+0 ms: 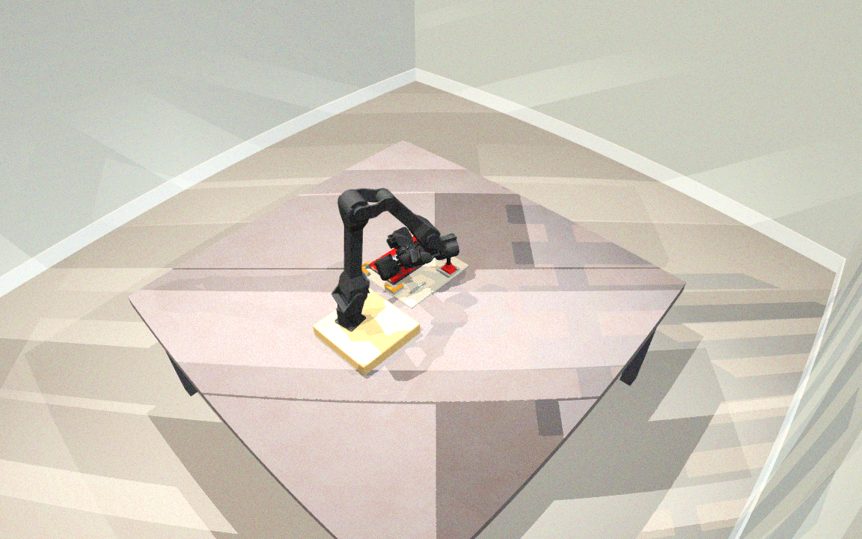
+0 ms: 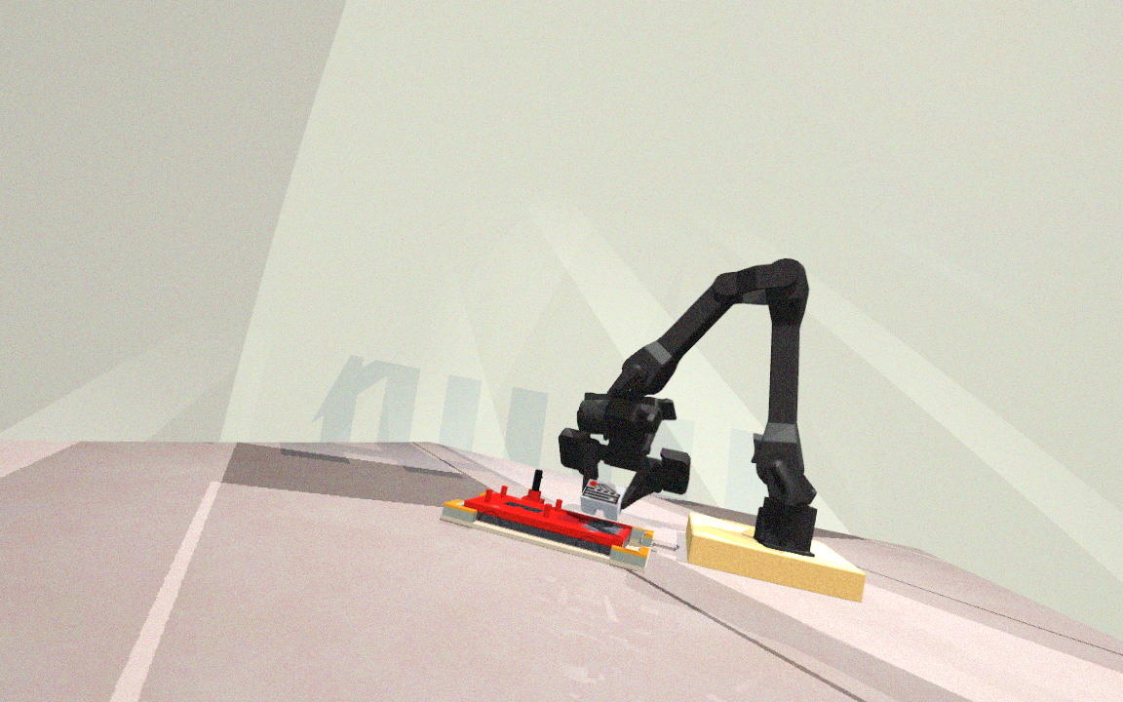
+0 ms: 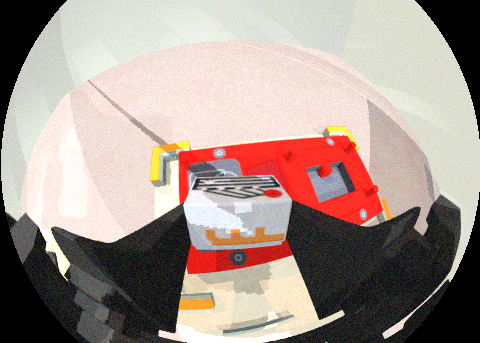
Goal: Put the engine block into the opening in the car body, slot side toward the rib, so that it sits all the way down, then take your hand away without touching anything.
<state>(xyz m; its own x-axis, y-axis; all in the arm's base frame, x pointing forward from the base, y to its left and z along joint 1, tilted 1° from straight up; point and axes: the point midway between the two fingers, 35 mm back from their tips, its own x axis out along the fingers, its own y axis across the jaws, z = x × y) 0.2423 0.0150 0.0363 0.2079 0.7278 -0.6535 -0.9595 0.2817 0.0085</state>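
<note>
My gripper tip is now right at the grey engine block. The rest, counted from my gripper tip: black post: 10 cm ahead, 13 cm to the right, 2 cm below.
</note>
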